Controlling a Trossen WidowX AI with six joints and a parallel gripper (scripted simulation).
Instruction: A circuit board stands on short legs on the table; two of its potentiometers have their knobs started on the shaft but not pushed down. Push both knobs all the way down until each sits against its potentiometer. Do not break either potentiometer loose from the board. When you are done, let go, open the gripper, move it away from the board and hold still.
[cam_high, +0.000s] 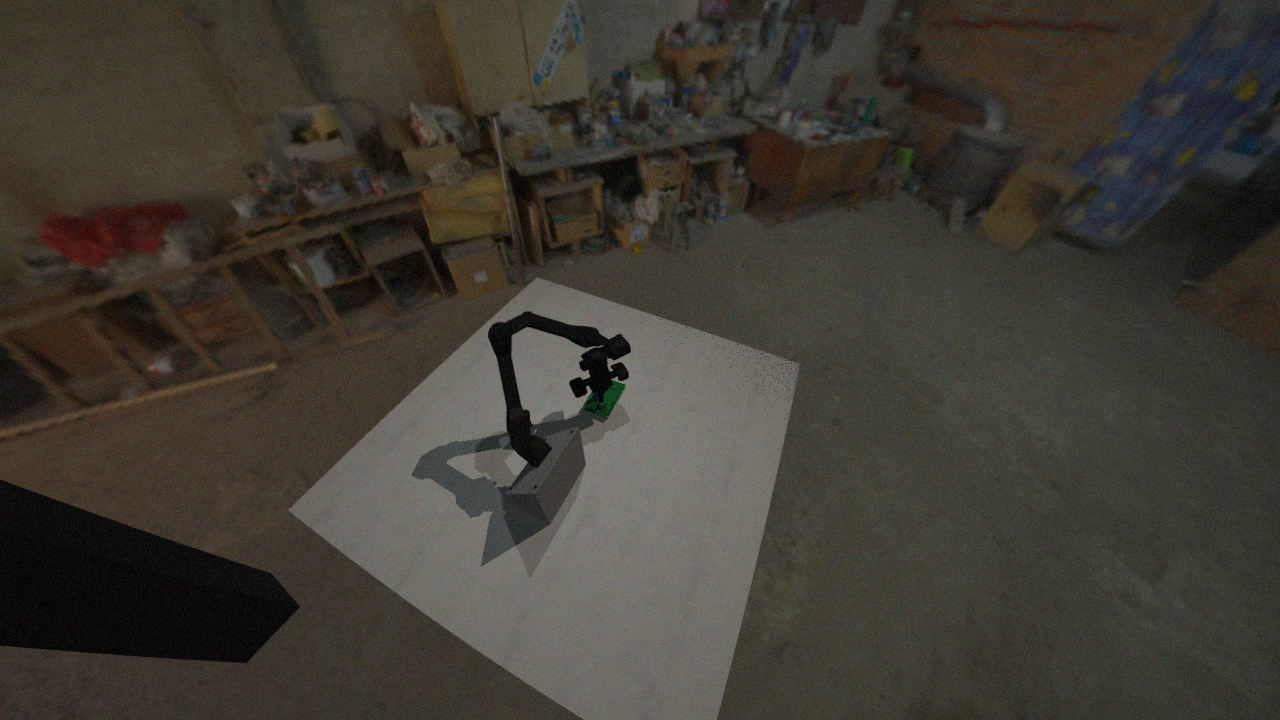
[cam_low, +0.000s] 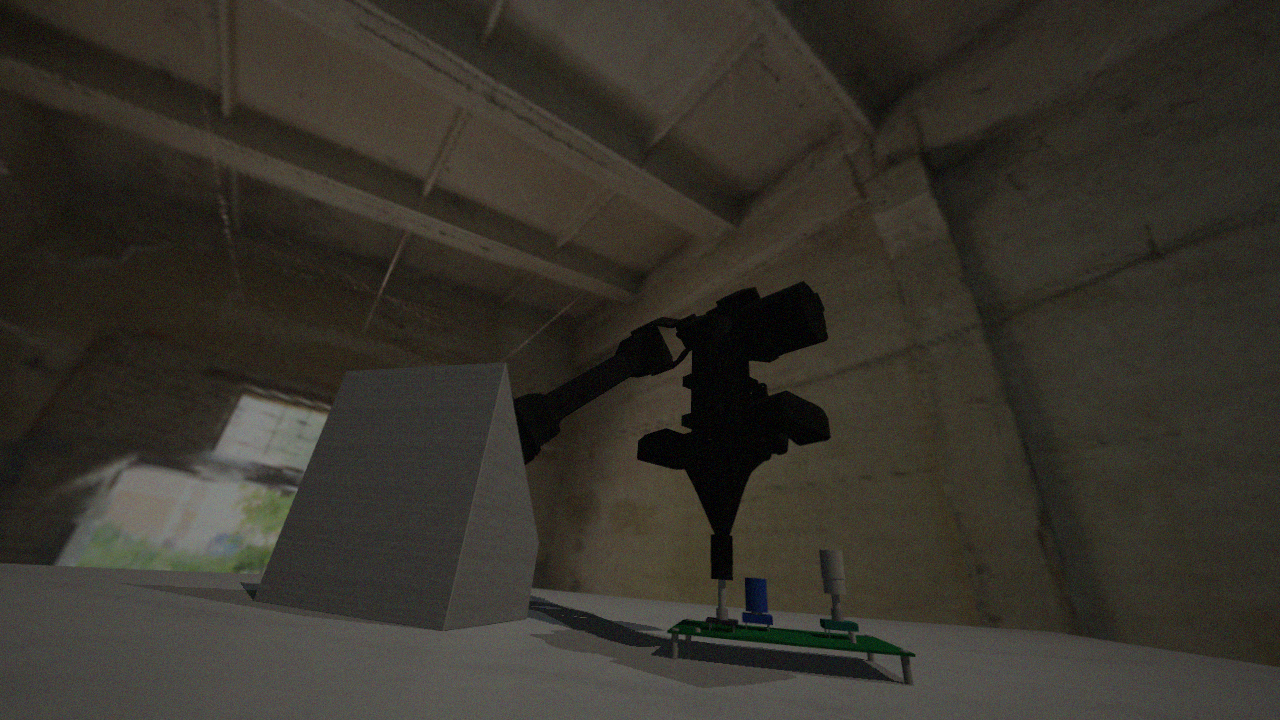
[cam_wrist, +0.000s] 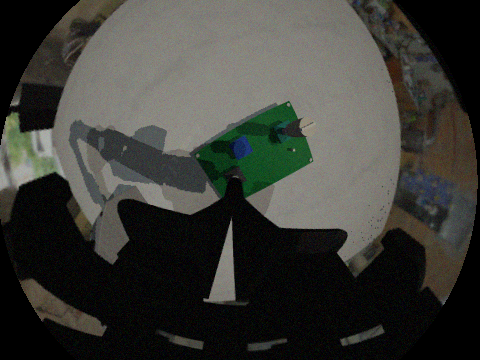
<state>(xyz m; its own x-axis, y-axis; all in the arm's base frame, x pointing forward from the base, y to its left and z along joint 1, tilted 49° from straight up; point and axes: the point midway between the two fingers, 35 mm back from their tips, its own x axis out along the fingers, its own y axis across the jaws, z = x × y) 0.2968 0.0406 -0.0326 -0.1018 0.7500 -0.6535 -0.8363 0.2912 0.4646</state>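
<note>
My gripper tip is 20 mm above the black knob. Round my gripper tip: white knob: 90 mm ahead, 30 mm to the left, 20 mm below.
</note>
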